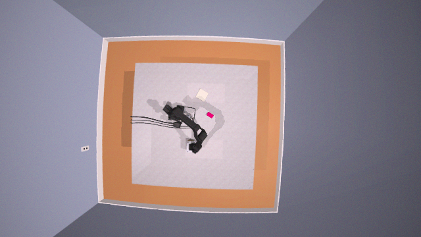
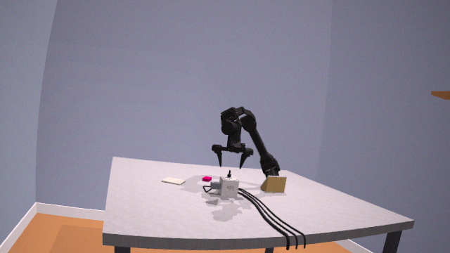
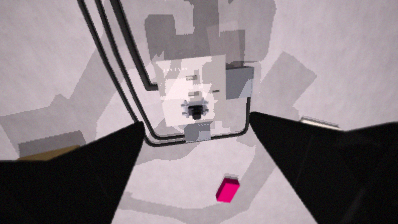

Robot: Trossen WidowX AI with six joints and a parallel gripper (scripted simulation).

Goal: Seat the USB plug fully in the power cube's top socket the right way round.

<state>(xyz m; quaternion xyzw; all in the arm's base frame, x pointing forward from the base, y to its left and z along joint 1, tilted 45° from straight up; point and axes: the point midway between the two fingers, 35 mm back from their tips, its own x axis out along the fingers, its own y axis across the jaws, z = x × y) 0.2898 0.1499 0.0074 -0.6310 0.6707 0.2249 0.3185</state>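
The black USB plug is 30 mm below my gripper tip. From my gripper tip the other things lie so: cream flat card 230 mm ahead, 170 mm to the right, 120 mm below; magenta block 30 mm ahead, 260 mm to the right, 120 mm below.
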